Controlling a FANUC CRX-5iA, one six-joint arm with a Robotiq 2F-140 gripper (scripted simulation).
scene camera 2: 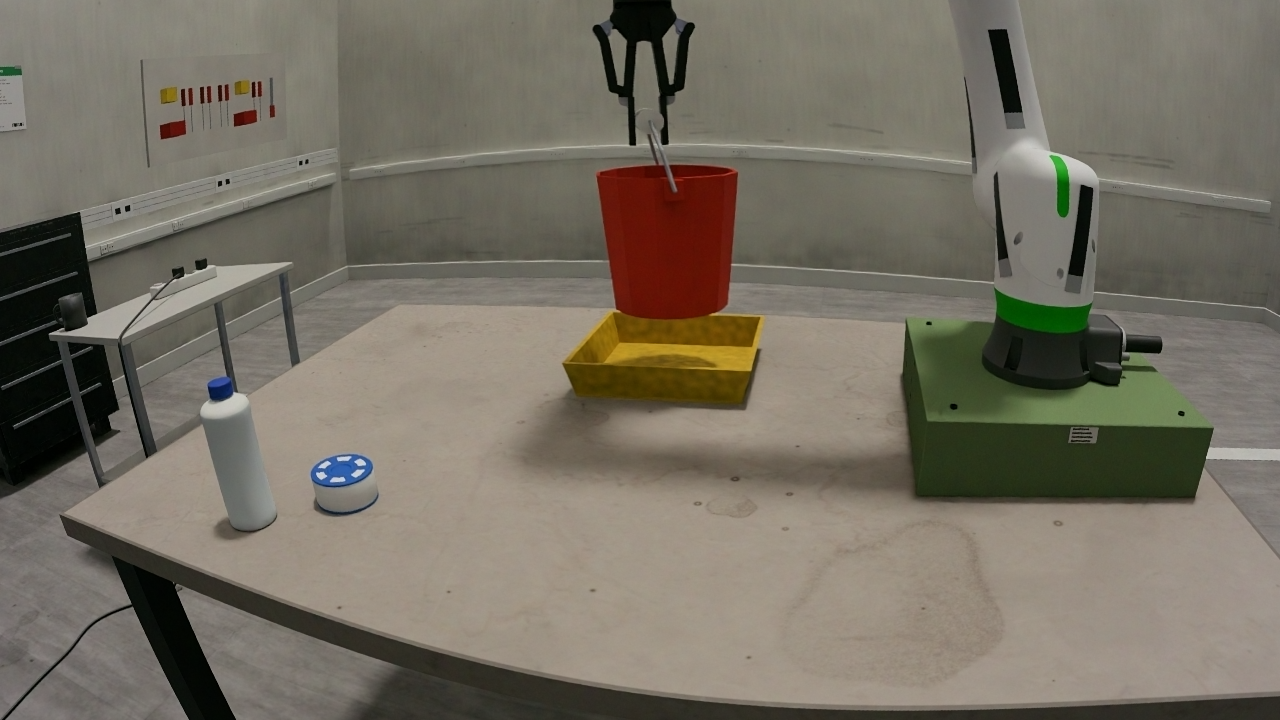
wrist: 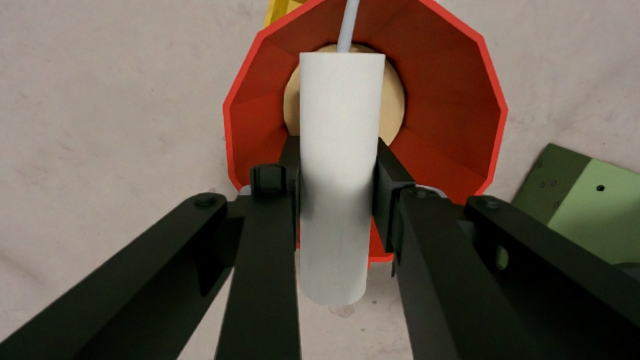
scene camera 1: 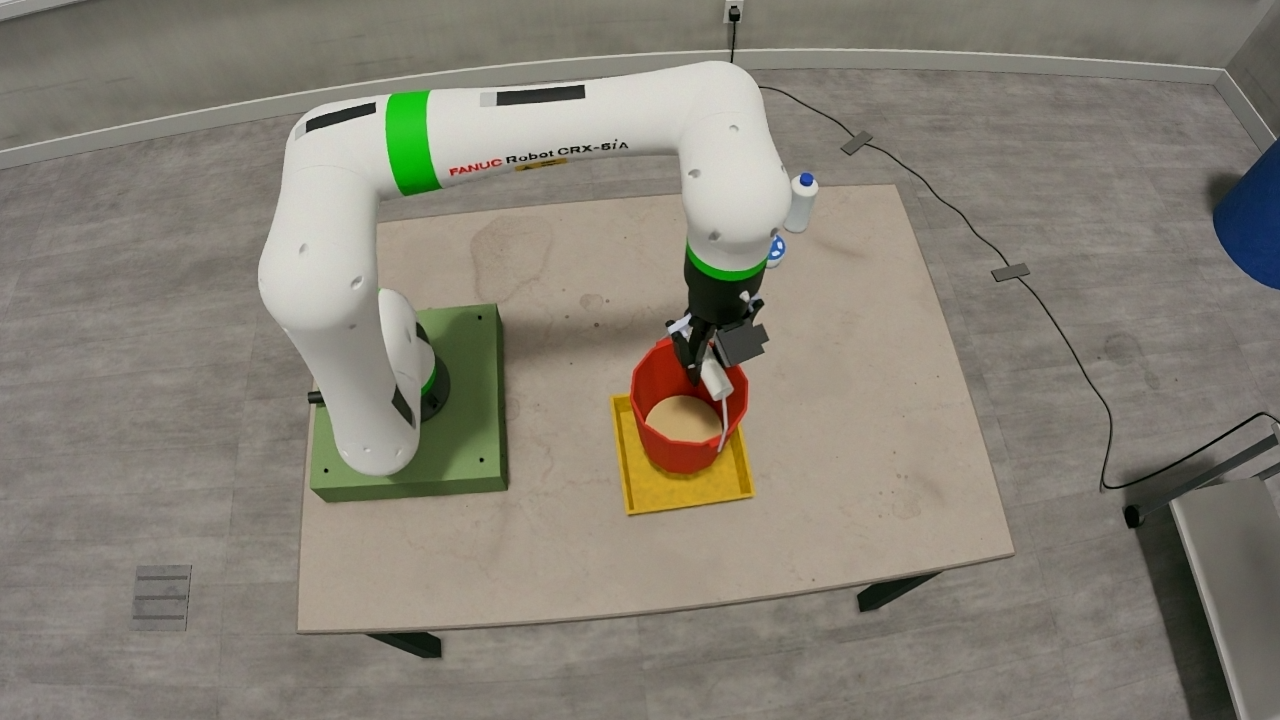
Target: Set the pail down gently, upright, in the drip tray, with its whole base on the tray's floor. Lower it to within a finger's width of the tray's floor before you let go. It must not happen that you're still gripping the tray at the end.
In view: the gripper [scene camera 2: 648, 144], a red pail [scene camera 2: 669, 259], a yellow drip tray [scene camera 2: 703, 359] and a white bottle [scene camera 2: 226, 417].
The red pail is seen too in scene camera 1 [scene camera 1: 671, 415]. The yellow drip tray is seen too in scene camera 1 [scene camera 1: 647, 487]. The white bottle also shows in scene camera 1 [scene camera 1: 804, 188].
